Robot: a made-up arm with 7 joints.
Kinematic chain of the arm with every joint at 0, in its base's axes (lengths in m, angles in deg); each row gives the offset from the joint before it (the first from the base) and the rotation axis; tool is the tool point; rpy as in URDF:
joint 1: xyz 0 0.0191 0.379 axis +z
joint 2: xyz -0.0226 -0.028 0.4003 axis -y
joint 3: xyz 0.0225 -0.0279 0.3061 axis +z
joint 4: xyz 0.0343 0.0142 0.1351 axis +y
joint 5: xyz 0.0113 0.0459 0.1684 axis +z
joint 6: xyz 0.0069 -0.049 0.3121 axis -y
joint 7: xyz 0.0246 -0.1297 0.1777 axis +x
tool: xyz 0.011 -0.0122 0.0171 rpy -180 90 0
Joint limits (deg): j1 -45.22..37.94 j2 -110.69..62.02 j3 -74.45..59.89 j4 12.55..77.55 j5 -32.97..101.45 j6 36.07..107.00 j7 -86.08..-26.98
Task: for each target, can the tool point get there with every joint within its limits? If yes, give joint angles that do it. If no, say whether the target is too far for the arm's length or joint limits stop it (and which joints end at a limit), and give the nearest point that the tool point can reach.
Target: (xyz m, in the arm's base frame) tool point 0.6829 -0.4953 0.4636
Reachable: yes | joints -35.77 -83.42 22.02 62.11 -1.49 98.18 -40.03
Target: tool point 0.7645 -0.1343 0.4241
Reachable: yes | joints 17.86 -72.16 -17.02 64.14 75.90 75.85 -38.16
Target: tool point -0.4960 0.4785 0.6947
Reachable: no: joint limits stop it (at a limit: joint 1, joint 2, joint 3, joint 4, joint 6, joint 7) | nearest point -0.7288 0.5515 1.0793 | short by 0.455 m
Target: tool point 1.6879 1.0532 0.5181
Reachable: no: too far | nearest point 0.9464 0.5781 0.6332 | short by 0.888 m
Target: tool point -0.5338 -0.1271 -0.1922
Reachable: no: joint limits stop it (at a limit: joint 1, joint 2, joint 4, joint 5, joint 6, joint 7) | nearest point -0.1802 -0.2909 0.0013 | short by 0.435 m
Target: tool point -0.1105 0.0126 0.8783
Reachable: no: joint limits stop it (at a limit: joint 1, joint 2, joint 3, joint 4, joint 5, joint 6, joint 7) | nearest point -0.3206 0.2194 1.2536 | short by 0.477 m
